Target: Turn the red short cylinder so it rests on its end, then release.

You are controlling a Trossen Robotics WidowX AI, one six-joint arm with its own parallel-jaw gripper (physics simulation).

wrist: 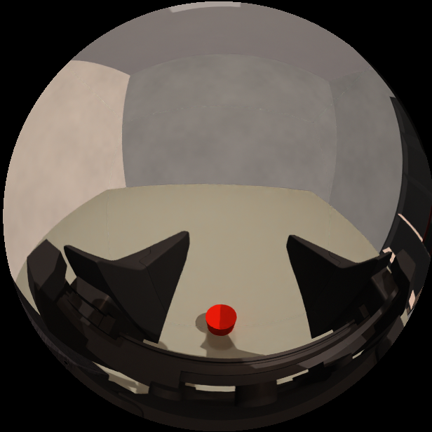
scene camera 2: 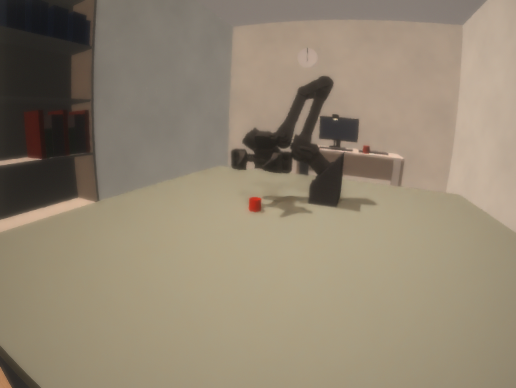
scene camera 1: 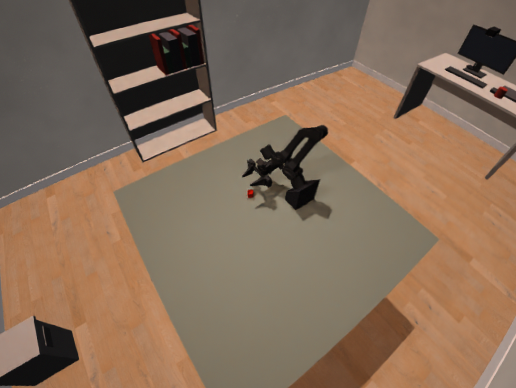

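The red short cylinder [scene camera 1: 250, 193] [scene camera 2: 255, 204] [wrist: 221, 318] stands upright on its end on the grey-green mat [scene camera 1: 225, 280] [scene camera 2: 260, 300] [wrist: 235, 225]. In the wrist view its round top faces up and a little of its side shows below. My gripper [scene camera 1: 247, 178] [scene camera 2: 261, 162] [wrist: 240, 239] is open and empty. It is above the mat, higher than the cylinder and apart from it. In the wrist view the cylinder shows low in the middle, below the gap between the spread fingers. The arm's shadow falls beside the cylinder.
A bookshelf [scene camera 1: 209, 95] [scene camera 2: 86, 165] with red and dark binders stands behind the mat's far left edge. A desk [scene camera 1: 435, 62] [scene camera 2: 397, 159] with a monitor [scene camera 1: 487, 48] [scene camera 2: 339, 129] and a red mug [scene camera 1: 500, 92] [scene camera 2: 366, 149] stands beyond the arm. A dark cabinet [scene camera 1: 57, 342] stands at the near left.
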